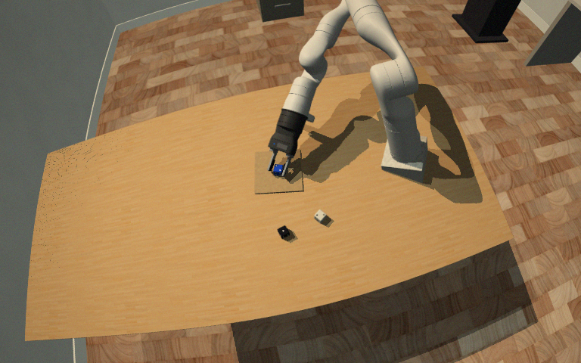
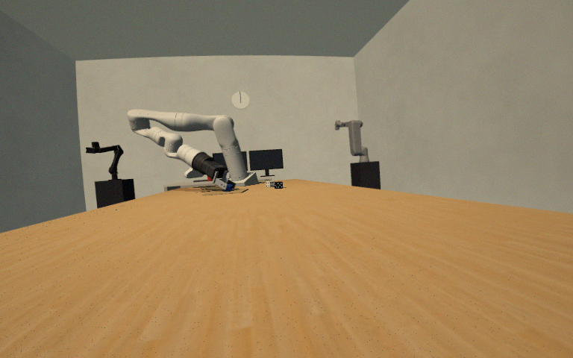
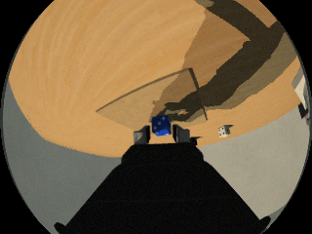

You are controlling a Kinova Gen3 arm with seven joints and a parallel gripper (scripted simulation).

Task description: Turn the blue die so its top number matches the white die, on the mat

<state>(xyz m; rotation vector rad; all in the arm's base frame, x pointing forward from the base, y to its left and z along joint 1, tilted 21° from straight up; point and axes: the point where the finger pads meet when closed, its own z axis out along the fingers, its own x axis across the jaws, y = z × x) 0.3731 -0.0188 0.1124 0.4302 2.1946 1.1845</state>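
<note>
Now: the blue die 1 cm below my hand. The rest, counted from my hand: tan mat: 3 cm below; then black die: 19 cm to the left, 2 cm below, 2 cm ahead; then white die: 17 cm to the left, 8 cm behind, 2 cm below.
</note>
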